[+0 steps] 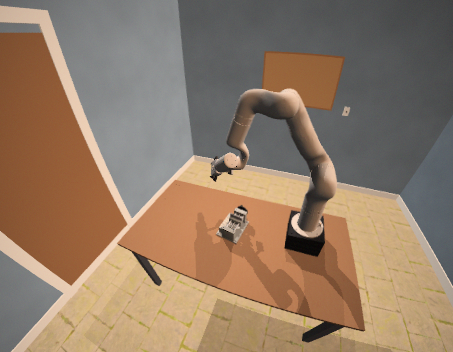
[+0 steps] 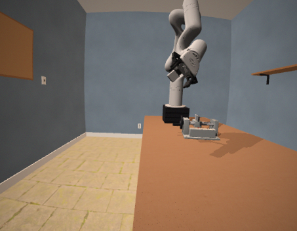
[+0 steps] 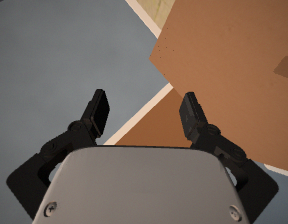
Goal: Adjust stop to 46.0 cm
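The dark round handwheel handle is 23 cm behind my hand, 4 cm to the left of it and 24 cm below it. The rest, counted from my hand: black handwheel: 23 cm behind, 5 cm to the left, 24 cm below.
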